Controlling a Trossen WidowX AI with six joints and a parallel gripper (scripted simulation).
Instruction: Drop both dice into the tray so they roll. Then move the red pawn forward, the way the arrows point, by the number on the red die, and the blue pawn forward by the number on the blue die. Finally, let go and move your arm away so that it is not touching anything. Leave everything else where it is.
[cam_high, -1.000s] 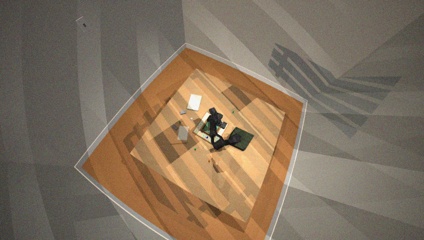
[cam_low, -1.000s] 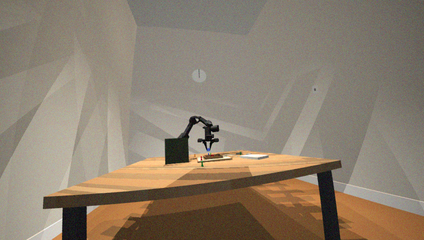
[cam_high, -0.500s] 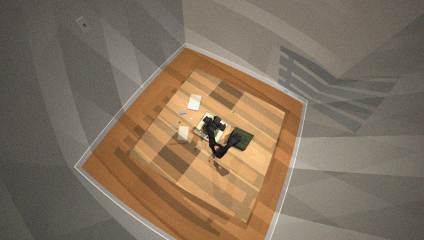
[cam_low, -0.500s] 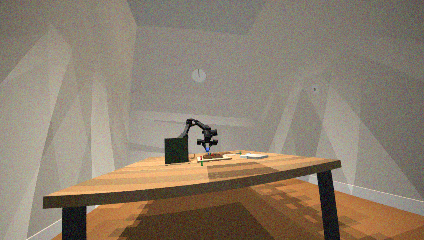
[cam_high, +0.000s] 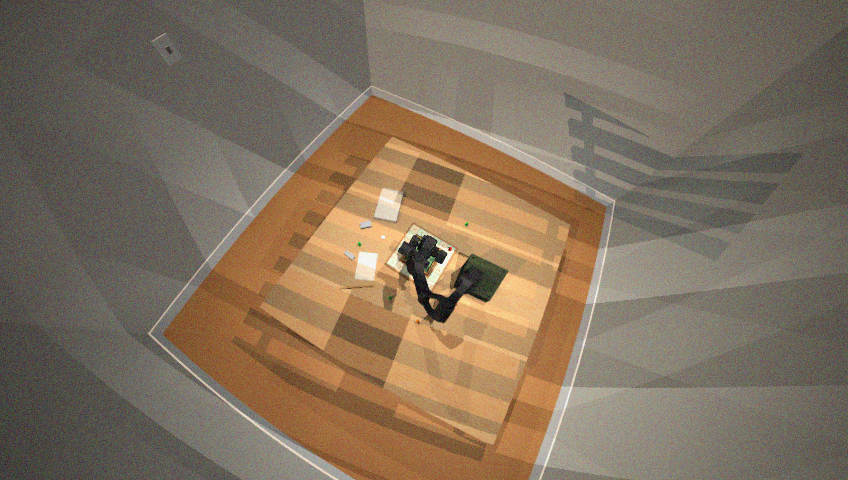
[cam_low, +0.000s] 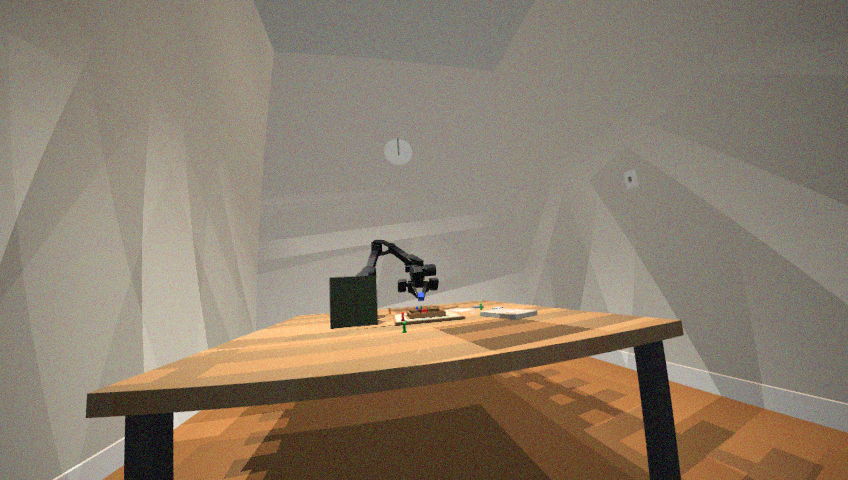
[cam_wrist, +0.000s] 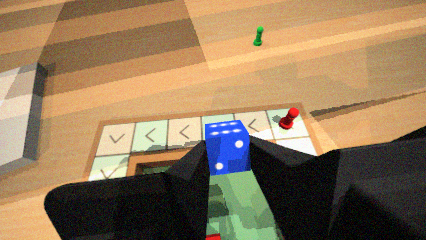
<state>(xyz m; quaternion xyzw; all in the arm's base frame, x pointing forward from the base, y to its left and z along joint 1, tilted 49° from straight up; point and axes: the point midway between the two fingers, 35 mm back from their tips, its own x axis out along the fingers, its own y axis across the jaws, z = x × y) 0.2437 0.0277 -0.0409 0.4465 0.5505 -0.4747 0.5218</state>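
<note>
Right now the red pawn is 9 cm behind my gripper tip, 6 cm to the right of it and 7 cm below it. Also, from my gripper tip: green tray 2 cm ahead, 6 cm to the left, 9 cm below; then white pad 34 cm ahead, 10 cm to the right, 9 cm below.
</note>
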